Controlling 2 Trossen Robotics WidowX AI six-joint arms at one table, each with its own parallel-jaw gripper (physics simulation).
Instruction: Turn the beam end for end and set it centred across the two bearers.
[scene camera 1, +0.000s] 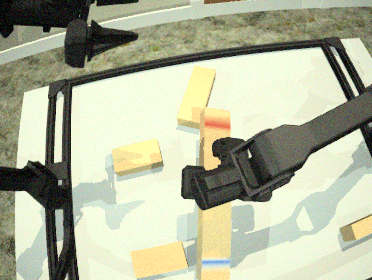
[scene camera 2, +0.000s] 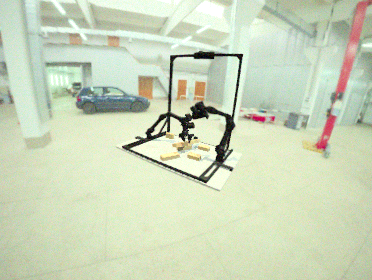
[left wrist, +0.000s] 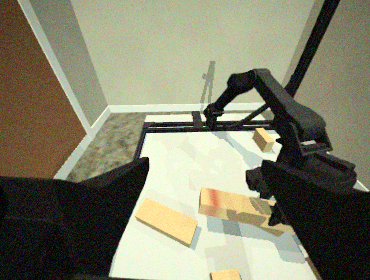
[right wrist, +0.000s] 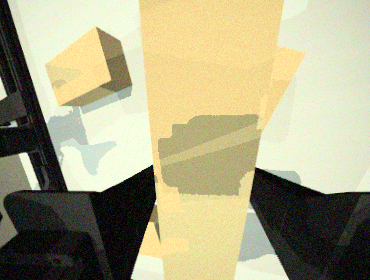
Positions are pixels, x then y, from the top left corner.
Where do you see my left gripper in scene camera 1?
138, 16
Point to my right gripper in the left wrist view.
265, 214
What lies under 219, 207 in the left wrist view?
A beam.
